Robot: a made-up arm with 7 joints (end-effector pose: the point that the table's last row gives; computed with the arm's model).
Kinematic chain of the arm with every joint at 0, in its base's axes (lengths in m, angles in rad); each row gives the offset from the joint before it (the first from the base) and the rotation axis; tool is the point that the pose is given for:
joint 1: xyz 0 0 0.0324 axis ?
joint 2: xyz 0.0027 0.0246 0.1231 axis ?
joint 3: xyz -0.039 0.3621 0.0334 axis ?
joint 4: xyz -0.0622 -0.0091 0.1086 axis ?
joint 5: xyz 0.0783 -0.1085 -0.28 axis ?
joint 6: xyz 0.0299 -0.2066 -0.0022 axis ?
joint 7: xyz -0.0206 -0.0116 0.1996 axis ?
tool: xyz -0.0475 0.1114 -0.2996
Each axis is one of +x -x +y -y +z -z.
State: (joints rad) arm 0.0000 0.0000 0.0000 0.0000 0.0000 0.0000 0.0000
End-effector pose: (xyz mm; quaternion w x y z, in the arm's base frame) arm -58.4 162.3 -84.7 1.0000 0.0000 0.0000 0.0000
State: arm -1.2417 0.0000 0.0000 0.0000 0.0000 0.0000 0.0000
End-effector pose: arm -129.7 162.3 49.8 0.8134 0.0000 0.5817 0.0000
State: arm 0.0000 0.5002 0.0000 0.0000 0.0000 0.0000 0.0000
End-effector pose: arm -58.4 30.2 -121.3 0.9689 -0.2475 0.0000 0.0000
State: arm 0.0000 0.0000 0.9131 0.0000 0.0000 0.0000 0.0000
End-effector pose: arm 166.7 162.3 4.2 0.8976 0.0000 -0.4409 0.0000
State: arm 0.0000 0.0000 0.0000 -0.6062 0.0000 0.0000 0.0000
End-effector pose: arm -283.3 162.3 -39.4 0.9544 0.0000 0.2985 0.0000
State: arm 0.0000 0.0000 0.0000 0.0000 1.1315 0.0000 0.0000
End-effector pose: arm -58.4 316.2 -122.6 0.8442 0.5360 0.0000 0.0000
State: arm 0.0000 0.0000 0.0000 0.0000 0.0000 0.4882 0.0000
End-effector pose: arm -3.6 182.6 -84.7 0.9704 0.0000 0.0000 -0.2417
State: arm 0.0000 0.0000 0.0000 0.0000 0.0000 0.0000 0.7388
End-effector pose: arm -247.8 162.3 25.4 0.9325 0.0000 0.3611 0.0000
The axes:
joint 1: -y
joint 2: -x
joint 3: -y
joint 4: -y
joint 5: +x
joint 6: -z
joint 7: +y

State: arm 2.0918 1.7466 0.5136 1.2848 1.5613 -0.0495 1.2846
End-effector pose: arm -185.4 -14.1 267.6 0.5779 -0.7832 -0.1746 -0.1487
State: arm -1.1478 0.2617 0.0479 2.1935 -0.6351 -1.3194 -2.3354
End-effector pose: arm 109.2 554.5 237.4 0.0152 0.2241 -0.7143 0.6628
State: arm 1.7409 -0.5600 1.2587 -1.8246 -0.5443 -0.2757 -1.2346
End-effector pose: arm 41.5 405.3 36.0 0.3108 -0.0305 -0.9083 0.2782
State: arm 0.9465 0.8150 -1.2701 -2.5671 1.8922 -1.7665 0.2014
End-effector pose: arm 58.5 758.9 479.8 0.5838 0.4774 0.0549 -0.6544
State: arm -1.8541 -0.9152 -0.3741 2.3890 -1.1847 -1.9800 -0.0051
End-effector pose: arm 279.2 -121.8 -4.6 0.6805 -0.2019 0.6184 0.3374
